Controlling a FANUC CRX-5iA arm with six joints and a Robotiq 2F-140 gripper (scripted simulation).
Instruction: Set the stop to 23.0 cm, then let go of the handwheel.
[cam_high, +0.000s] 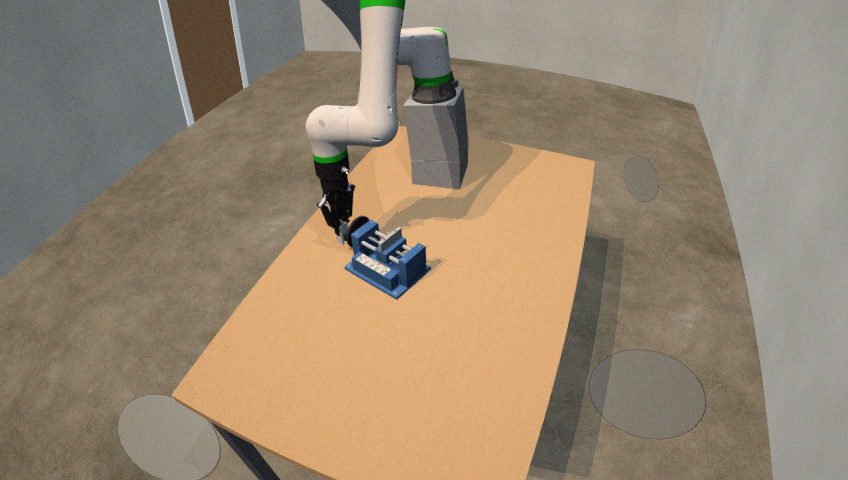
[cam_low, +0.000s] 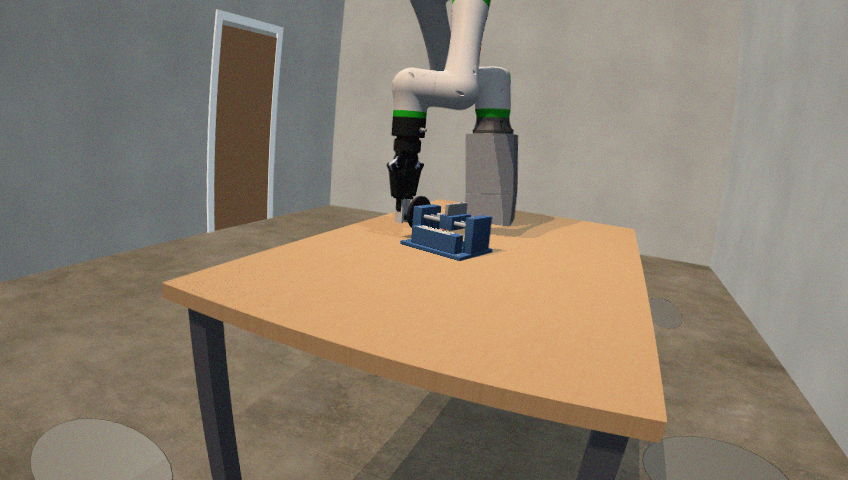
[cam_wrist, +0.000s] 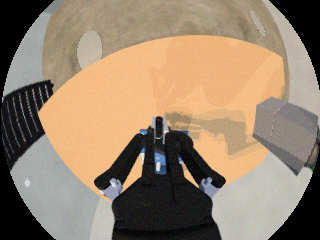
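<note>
My gripper is now 2 cm to the right of the black handwheel and 1 cm above it. The rest, counted from my hand: grey stop plate: 3 cm ahead, 16 cm to the left, 1 cm above.
</note>
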